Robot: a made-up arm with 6 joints. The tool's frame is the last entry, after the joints. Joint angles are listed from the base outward.
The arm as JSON. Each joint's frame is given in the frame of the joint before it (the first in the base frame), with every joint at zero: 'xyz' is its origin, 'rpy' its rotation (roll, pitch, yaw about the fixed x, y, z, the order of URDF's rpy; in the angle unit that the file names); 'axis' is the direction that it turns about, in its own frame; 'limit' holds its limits. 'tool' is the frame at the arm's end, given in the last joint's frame.
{
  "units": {
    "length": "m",
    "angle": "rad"
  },
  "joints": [
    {
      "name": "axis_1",
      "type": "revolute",
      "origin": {
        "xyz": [
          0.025,
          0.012,
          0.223
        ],
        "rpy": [
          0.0,
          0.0,
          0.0
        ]
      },
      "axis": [
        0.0,
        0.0,
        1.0
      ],
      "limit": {
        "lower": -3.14,
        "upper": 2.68
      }
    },
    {
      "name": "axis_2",
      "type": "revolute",
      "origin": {
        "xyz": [
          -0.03,
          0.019,
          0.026
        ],
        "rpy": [
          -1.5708,
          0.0,
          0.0
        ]
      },
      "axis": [
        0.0,
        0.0,
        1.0
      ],
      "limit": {
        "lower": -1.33,
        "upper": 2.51
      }
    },
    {
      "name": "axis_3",
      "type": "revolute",
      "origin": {
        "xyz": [
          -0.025,
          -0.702,
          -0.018
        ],
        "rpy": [
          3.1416,
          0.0,
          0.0
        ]
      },
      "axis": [
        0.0,
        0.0,
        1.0
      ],
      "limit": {
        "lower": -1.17,
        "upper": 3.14
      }
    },
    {
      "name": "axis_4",
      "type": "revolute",
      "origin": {
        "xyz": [
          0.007,
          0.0,
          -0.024
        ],
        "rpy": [
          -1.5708,
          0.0,
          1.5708
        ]
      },
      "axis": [
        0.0,
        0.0,
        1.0
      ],
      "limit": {
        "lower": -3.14,
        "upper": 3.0
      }
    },
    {
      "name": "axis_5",
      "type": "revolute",
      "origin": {
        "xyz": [
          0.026,
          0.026,
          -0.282
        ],
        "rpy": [
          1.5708,
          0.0,
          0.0
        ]
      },
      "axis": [
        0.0,
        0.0,
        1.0
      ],
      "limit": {
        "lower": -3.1,
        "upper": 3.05
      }
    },
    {
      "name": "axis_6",
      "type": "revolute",
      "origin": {
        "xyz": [
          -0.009,
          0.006,
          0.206
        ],
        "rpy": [
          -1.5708,
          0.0,
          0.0
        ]
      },
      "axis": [
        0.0,
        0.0,
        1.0
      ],
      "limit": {
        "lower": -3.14,
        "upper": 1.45
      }
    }
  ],
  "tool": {
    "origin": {
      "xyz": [
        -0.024,
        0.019,
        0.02
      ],
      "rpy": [
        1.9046,
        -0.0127,
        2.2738
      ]
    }
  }
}
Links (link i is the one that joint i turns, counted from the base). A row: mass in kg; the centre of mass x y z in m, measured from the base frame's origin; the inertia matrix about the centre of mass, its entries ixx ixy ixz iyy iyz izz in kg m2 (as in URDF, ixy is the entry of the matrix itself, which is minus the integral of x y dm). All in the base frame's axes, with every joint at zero. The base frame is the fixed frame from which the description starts. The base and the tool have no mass.
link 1: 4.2; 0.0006 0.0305 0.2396; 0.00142 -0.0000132 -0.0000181 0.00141 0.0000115 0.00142
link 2: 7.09; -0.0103 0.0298 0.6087; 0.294 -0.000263 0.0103 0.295 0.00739 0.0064
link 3: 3.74; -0.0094 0.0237 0.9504; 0.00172 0 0 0.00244 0 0.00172
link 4: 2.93; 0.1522 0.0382 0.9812; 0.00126 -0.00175 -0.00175 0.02 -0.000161 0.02
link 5: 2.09; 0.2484 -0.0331 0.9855; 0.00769 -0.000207 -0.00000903 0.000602 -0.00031 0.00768
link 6: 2.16; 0.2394 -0.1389 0.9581; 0.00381 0 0 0.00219 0 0.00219
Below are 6 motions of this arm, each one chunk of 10 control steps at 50 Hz.
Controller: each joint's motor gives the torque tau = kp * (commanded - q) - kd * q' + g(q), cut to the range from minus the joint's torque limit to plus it. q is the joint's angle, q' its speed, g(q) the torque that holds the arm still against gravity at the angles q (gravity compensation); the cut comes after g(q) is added. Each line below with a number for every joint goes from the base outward.
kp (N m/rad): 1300 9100 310 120 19 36
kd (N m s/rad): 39 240 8.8 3.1 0.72 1.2
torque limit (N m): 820 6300 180 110 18 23
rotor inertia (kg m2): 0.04 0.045 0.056 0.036 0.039 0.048
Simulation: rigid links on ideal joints. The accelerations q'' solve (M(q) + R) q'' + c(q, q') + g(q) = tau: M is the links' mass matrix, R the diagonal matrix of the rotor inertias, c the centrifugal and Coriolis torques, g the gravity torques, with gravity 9.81 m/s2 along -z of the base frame. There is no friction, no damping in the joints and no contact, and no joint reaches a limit. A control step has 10 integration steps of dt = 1/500 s. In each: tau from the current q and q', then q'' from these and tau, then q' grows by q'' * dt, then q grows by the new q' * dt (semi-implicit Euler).
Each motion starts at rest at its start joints. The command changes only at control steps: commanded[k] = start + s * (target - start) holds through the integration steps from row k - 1 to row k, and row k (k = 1, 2, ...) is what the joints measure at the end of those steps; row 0 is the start. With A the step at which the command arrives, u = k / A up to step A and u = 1 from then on. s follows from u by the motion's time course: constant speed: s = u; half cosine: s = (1 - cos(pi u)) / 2; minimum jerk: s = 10 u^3 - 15 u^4 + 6 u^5; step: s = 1 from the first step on.
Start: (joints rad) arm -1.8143 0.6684 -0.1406 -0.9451 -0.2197 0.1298
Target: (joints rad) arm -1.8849 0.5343 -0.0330 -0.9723 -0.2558 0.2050
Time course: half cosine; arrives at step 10
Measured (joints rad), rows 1 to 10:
1: -1.8145 0.6676 -0.1402 -0.9460 -0.2197 0.1301
2: -1.8154 0.6639 -0.1382 -0.9496 -0.2197 0.1316
3: -1.8179 0.6554 -0.1335 -0.9567 -0.2196 0.1353
4: -1.8225 0.6412 -0.1251 -0.9662 -0.2194 0.1415
5: -1.8298 0.6223 -0.1127 -0.9757 -0.2194 0.1504
6: -1.8397 0.6006 -0.0966 -0.9825 -0.2202 0.1614
7: -1.8517 0.5786 -0.0780 -0.9846 -0.2226 0.1733
8: -1.8647 0.5587 -0.0583 -0.9811 -0.2273 0.1851
9: -1.8771 0.5430 -0.0397 -0.9722 -0.2348 0.1954
10: -1.8873 0.5329 -0.0241 -0.9595 -0.2447 0.2032

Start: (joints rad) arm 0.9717 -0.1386 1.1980 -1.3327 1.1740 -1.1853
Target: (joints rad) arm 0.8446 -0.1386 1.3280 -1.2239 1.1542 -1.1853
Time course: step
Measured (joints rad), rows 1 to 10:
1: 0.9166 -0.1362 1.2156 -1.3304 1.1676 -1.1861
2: 0.8768 -0.1333 1.2469 -1.2964 1.1603 -1.1861
3: 0.8583 -0.1330 1.2776 -1.2523 1.1560 -1.1853
4: 0.8499 -0.1351 1.3049 -1.2170 1.1540 -1.1844
5: 0.8462 -0.1381 1.3288 -1.1969 1.1532 -1.1838
6: 0.8447 -0.1409 1.3486 -1.1900 1.1533 -1.1838
7: 0.8441 -0.1429 1.3626 -1.1914 1.1540 -1.1842
8: 0.8439 -0.1438 1.3696 -1.1964 1.1553 -1.1849
9: 0.8440 -0.1438 1.3698 -1.2024 1.1568 -1.1856
10: 0.8441 -0.1430 1.3642 -1.2081 1.1581 -1.1861

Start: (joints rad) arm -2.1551 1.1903 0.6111 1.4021 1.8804 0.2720
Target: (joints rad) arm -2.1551 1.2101 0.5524 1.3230 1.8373 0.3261
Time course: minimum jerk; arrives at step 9
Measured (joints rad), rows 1 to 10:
1: -2.1551 1.1903 0.6111 1.4019 1.8804 0.2721
2: -2.1550 1.1907 0.6113 1.4004 1.8800 0.2728
3: -2.1547 1.1917 0.6113 1.3957 1.8788 0.2750
4: -2.1541 1.1936 0.6102 1.3865 1.8760 0.2799
5: -2.1534 1.1965 0.6065 1.3729 1.8713 0.2881
6: -2.1527 1.2001 0.5990 1.3567 1.8645 0.2989
7: -2.1522 1.2039 0.5873 1.3409 1.8563 0.3108
8: -2.1522 1.2073 0.5723 1.3284 1.8478 0.3216
9: -2.1527 1.2100 0.5559 1.3209 1.8403 0.3294
10: -2.1536 1.2119 0.5411 1.3180 1.8349 0.3331

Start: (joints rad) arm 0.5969 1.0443 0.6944 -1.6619 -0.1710 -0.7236
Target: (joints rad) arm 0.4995 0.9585 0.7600 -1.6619 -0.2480 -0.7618
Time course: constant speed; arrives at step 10
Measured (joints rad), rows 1 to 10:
1: 0.5963 1.0424 0.6923 -1.6642 -0.1716 -0.7239
2: 0.5945 1.0372 0.6885 -1.6698 -0.1735 -0.7248
3: 0.5910 1.0295 0.6863 -1.6768 -0.1766 -0.7267
4: 0.5857 1.0203 0.6885 -1.6828 -0.1807 -0.7295
5: 0.5785 1.0107 0.6961 -1.6862 -0.1858 -0.7332
6: 0.5695 1.0012 0.7082 -1.6865 -0.1917 -0.7374
7: 0.5588 0.9918 0.7229 -1.6841 -0.1984 -0.7421
8: 0.5466 0.9826 0.7381 -1.6798 -0.2061 -0.7469
9: 0.5332 0.9736 0.7521 -1.6746 -0.2149 -0.7518
10: 0.5190 0.9647 0.7638 -1.6692 -0.2246 -0.7566

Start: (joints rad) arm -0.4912 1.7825 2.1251 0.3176 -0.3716 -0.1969
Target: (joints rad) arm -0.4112 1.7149 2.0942 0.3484 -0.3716 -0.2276
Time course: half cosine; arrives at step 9
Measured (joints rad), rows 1 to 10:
1: -0.4911 1.7819 2.1238 0.3173 -0.3714 -0.1970
2: -0.4906 1.7796 2.1186 0.3157 -0.3706 -0.1973
3: -0.4893 1.7744 2.1091 0.3121 -0.3686 -0.1983
4: -0.4865 1.7664 2.0970 0.3071 -0.3650 -0.2002
5: -0.4818 1.7561 2.0856 0.3026 -0.3601 -0.2034
6: -0.4750 1.7446 2.0781 0.3010 -0.3548 -0.2077
7: -0.4660 1.7333 2.0765 0.3045 -0.3503 -0.2129
8: -0.4551 1.7234 2.0816 0.3140 -0.3482 -0.2185
9: -0.4427 1.7163 2.0929 0.3290 -0.3498 -0.2237
10: -0.4297 1.7121 2.1074 0.3472 -0.3557 -0.2278

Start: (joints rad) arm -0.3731 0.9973 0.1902 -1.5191 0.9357 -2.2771
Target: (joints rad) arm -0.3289 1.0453 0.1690 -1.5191 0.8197 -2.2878
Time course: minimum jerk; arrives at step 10
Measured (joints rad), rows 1 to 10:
1: -0.3731 0.9974 0.1902 -1.5190 0.9356 -2.2771
2: -0.3729 0.9981 0.1904 -1.5185 0.9345 -2.2772
3: -0.3721 1.0004 0.1909 -1.5168 0.9309 -2.2776
4: -0.3704 1.0049 0.1913 -1.5139 0.9232 -2.2785
5: -0.3674 1.0120 0.1912 -1.5100 0.9104 -2.2797
6: -0.3628 1.0208 0.1898 -1.5065 0.8930 -2.2814
7: -0.3568 1.0302 0.1864 -1.5045 0.8724 -2.2833
8: -0.3497 1.0385 0.1810 -1.5054 0.8512 -2.2851
9: -0.3419 1.0445 0.1740 -1.5094 0.8322 -2.2867
10: -0.3343 1.0476 0.1668 -1.5158 0.8178 -2.2878

